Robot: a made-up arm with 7 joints.
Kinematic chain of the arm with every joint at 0, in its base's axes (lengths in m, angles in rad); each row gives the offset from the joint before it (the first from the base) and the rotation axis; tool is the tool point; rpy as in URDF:
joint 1: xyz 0 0 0.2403 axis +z
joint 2: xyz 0 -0.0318 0.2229 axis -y
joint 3: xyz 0 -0.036 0.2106 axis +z
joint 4: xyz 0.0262 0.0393 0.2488 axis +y
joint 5: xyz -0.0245 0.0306 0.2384 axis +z
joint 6: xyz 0 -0.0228 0.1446 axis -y
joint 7: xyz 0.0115 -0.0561 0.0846 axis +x
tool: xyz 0 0 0 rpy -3.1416 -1.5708 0
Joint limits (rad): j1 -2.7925..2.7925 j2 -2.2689..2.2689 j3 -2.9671..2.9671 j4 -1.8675..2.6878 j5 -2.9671..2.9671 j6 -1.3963..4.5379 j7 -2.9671..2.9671
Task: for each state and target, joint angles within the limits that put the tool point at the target. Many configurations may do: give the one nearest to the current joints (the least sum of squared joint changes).
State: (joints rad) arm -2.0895 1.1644 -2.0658 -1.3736 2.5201 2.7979 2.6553
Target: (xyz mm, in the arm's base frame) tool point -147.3 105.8 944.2
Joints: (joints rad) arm -1.6478 0.8214 -2.9671 -1.8600 2.7762 3.0214 2.6553
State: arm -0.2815 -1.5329 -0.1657 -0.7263 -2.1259 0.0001 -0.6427
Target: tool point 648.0 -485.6 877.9
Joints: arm -0.6806 -1.2973 0.0208 -0.2382 -2.1026 0.0256 -0.6427
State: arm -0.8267 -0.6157 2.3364 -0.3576 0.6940 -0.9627 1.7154
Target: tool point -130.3 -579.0 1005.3
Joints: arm -1.1717 -0.5203 2.2516 -1.1404 0.6697 -1.1157 1.7154
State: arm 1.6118 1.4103 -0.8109 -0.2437 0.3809 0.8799 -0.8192
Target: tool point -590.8 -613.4 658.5
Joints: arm 0.8751 1.2046 -0.9387 -0.3504 0.3317 0.8337 -0.8192
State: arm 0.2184 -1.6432 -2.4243 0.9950 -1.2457 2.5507 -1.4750
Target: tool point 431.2 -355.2 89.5
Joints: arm 0.1951 -2.2689 -1.7087 1.7469 -1.4522 2.6806 -1.4750
